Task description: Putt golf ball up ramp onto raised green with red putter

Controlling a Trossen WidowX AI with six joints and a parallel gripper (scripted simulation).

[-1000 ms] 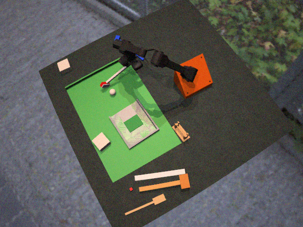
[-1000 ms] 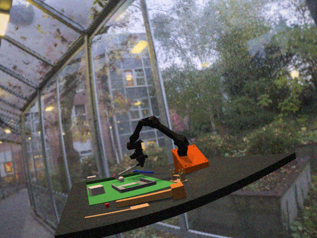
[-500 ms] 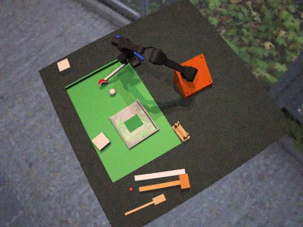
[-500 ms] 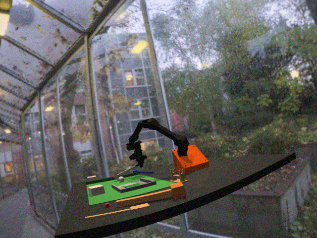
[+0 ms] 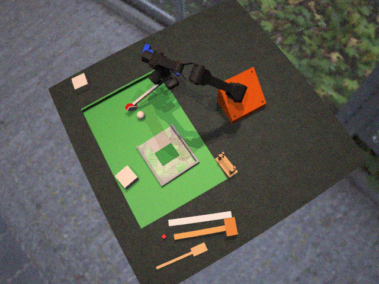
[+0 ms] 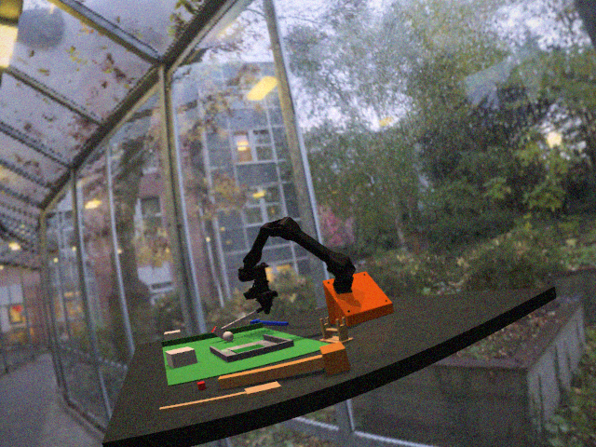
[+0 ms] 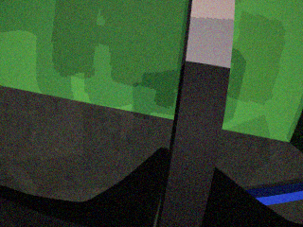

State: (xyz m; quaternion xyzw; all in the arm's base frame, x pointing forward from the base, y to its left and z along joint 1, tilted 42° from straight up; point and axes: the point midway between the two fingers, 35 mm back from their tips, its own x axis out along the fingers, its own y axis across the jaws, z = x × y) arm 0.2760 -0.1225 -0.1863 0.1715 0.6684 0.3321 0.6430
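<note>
My gripper tip is 110 mm short of the red putter and 30 mm to the right of it. From my gripper tip the other things lie so: blue putter: 20 mm behind, 190 mm to the right, 60 mm below; white golf ball: 190 mm ahead, 110 mm to the left, 50 mm below; wooden stand: 120 mm behind, 520 mm to the left, 40 mm below.
</note>
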